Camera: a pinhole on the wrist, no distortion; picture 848 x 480 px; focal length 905.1 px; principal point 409.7 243.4 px. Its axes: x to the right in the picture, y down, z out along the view. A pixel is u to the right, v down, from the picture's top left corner.
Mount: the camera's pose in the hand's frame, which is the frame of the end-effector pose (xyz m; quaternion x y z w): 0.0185 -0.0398 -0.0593 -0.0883 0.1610 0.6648 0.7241
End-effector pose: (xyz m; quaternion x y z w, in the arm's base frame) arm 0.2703 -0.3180 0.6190 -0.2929 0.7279 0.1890 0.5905
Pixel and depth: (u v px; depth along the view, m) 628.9 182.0 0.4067
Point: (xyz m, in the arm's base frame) 0.3468 -0.0197 0.4439
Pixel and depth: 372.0 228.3 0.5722
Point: 0.5329 0.0628 0.4083
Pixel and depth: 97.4 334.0 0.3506
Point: 0.5217 -0.1492 0.5327
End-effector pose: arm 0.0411 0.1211 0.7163 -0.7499 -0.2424 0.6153 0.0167
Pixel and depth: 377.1 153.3 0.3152
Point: -0.1492 0.0416 0.5635
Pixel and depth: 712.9 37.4 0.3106
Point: -0.0636 -0.0179 0.5002
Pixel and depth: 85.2 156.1 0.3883
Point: -0.2858 0.0971 0.5613
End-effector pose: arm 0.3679 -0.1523 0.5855 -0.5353 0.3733 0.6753 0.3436
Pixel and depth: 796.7 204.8 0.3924
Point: 0.0201 -0.0526 0.5666
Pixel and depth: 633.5 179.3 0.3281
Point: 0.1249 -0.0290 0.5544
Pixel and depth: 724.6 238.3 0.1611
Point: 0.2684 -0.1203 0.5645
